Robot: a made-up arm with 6 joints.
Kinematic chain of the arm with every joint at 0, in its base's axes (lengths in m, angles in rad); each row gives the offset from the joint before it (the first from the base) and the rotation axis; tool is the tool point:
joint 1: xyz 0 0 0.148 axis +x
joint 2: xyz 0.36 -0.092 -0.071 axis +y
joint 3: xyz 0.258 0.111 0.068 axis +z
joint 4: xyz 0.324 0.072 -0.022 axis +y
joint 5: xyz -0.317 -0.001 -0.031 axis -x
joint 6: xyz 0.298 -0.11 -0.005 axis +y
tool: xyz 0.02 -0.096 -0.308
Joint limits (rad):
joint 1: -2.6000..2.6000
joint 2: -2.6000..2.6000
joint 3: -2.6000..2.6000
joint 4: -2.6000..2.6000
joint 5: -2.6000..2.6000
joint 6: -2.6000..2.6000
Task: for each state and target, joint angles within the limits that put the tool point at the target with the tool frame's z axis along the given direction. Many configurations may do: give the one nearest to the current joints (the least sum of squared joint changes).
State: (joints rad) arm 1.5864 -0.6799 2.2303 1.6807 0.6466 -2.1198
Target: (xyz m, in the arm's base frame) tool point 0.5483 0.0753 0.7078 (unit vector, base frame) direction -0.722 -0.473 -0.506
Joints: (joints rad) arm 1.0500 -1.4342 1.8048 1.5780 -0.1460 -2.3209
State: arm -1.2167 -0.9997 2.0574 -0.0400 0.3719 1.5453
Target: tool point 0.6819 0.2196 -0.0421 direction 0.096 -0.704 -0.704
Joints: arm -2.1223 -0.3851 1.3374 0.5023 0.7568 1.2419
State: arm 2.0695 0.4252 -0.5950 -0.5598 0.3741 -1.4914
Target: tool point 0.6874 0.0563 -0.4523 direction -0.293 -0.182 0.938
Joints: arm 1.9094 -0.2587 -1.1596 -0.2503 0.4267 -1.3630
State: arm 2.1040 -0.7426 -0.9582 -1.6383 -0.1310 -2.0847
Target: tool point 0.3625 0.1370 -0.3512 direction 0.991 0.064 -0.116
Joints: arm 2.6000 -0.8631 -0.8546 -1.7996 -0.8847 -2.1896
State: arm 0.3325 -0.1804 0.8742 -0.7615 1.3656 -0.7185
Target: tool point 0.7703 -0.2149 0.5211 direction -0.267 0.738 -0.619
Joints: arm 0.6694 -0.3546 0.5956 -1.3187 1.2523 -1.0341
